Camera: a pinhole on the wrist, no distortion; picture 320 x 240 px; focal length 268.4 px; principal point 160.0 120.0 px. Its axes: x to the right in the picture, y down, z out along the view. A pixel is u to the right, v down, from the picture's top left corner.
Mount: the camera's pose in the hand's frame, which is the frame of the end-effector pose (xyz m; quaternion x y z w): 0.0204 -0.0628 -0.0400 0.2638 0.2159 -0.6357 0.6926
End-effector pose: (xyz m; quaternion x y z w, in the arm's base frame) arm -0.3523 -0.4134 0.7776 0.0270 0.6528 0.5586 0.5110
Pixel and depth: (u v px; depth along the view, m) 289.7 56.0 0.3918
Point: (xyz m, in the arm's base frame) 0.0206 -0.5356 0.4894
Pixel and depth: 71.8 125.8 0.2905
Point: -0.0914 -0.3037 0.6765
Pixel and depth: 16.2 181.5 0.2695
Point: -0.1307 -0.2385 0.6876
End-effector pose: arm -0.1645 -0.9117 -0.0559 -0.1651 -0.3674 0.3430 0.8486
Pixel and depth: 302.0 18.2 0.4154
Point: -0.0880 -1.3583 0.2314
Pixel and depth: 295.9 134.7 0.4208
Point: -0.0230 -1.2240 0.3334
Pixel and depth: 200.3 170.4 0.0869
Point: -0.1032 -0.9773 0.0432
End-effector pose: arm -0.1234 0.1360 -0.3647 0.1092 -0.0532 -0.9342 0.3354
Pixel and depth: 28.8 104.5 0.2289
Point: -0.2400 0.2446 -0.1847
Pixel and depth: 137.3 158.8 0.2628
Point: -0.3316 0.2741 -0.2351
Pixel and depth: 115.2 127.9 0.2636
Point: -0.3012 0.2837 -0.2158
